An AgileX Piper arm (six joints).
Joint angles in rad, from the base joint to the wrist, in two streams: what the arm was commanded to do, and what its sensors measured. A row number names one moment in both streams.
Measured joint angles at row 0: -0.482 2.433 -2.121 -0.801 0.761 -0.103
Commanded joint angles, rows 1 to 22: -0.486 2.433 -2.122 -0.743 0.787 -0.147; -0.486 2.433 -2.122 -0.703 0.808 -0.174; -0.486 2.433 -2.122 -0.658 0.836 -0.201; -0.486 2.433 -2.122 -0.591 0.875 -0.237; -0.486 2.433 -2.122 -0.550 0.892 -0.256; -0.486 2.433 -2.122 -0.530 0.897 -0.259; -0.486 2.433 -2.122 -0.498 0.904 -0.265; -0.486 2.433 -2.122 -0.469 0.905 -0.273; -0.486 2.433 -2.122 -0.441 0.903 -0.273; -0.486 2.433 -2.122 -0.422 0.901 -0.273; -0.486 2.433 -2.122 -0.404 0.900 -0.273; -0.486 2.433 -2.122 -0.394 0.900 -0.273; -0.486 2.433 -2.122 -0.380 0.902 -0.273; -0.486 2.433 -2.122 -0.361 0.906 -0.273; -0.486 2.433 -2.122 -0.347 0.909 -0.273; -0.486 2.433 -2.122 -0.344 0.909 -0.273; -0.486 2.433 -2.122 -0.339 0.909 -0.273; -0.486 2.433 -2.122 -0.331 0.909 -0.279; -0.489 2.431 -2.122 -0.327 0.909 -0.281; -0.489 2.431 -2.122 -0.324 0.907 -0.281; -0.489 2.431 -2.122 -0.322 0.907 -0.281; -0.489 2.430 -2.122 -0.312 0.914 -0.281
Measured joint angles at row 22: -0.482 2.433 -2.121 -0.327 0.903 -0.274
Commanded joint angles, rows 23 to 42: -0.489 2.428 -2.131 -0.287 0.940 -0.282; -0.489 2.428 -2.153 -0.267 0.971 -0.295; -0.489 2.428 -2.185 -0.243 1.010 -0.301; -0.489 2.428 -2.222 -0.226 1.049 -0.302; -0.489 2.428 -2.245 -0.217 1.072 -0.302; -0.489 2.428 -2.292 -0.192 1.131 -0.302; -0.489 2.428 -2.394 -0.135 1.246 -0.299; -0.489 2.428 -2.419 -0.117 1.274 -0.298; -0.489 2.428 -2.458 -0.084 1.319 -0.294; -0.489 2.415 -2.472 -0.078 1.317 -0.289; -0.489 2.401 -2.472 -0.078 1.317 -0.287; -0.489 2.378 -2.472 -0.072 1.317 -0.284; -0.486 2.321 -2.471 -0.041 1.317 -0.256; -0.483 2.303 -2.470 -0.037 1.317 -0.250; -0.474 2.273 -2.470 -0.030 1.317 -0.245; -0.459 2.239 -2.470 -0.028 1.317 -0.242; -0.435 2.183 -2.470 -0.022 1.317 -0.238; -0.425 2.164 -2.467 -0.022 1.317 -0.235; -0.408 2.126 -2.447 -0.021 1.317 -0.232; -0.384 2.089 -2.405 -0.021 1.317 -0.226
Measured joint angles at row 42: -0.409 2.139 -2.444 -0.022 1.213 -0.236
